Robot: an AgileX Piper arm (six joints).
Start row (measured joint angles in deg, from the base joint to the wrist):
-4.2 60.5 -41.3 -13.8 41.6 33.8
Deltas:
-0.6 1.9 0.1 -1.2 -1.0 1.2
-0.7 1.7 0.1 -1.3 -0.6 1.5
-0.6 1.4 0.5 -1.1 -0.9 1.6
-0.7 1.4 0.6 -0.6 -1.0 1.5
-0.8 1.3 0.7 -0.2 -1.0 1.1
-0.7 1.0 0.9 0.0 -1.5 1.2
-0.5 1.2 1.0 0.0 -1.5 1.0
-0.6 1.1 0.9 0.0 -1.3 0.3
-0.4 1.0 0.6 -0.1 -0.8 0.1
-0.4 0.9 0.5 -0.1 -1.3 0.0
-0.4 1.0 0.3 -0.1 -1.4 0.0
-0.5 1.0 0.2 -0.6 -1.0 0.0
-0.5 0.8 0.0 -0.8 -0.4 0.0
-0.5 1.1 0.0 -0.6 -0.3 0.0
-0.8 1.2 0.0 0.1 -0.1 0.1
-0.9 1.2 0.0 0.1 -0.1 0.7
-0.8 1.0 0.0 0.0 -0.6 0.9
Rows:
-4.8 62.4 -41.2 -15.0 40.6 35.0
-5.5 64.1 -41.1 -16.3 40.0 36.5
-6.1 65.5 -40.6 -17.4 39.1 38.1
-6.8 66.9 -40.0 -18.0 38.1 39.6
-7.6 68.2 -39.3 -18.2 37.1 40.7
-8.3 69.2 -38.4 -18.2 35.6 41.9
-8.8 70.4 -37.4 -18.2 34.1 42.9
-9.4 71.5 -36.5 -18.2 32.8 43.2
-9.8 72.5 -35.9 -18.3 32.0 43.3
-10.2 73.4 -35.4 -18.4 30.7 43.3
-10.6 74.4 -35.1 -18.5 29.3 43.3
-11.1 75.4 -34.9 -19.1 28.3 43.3
-11.6 76.2 -34.9 -19.9 27.9 43.3
-12.1 77.3 -34.9 -20.5 27.6 43.3
-12.9 78.5 -34.9 -20.4 27.5 43.4
-13.8 79.7 -34.9 -20.3 27.4 44.1
-14.6 80.7 -34.9 -20.3 26.8 45.0

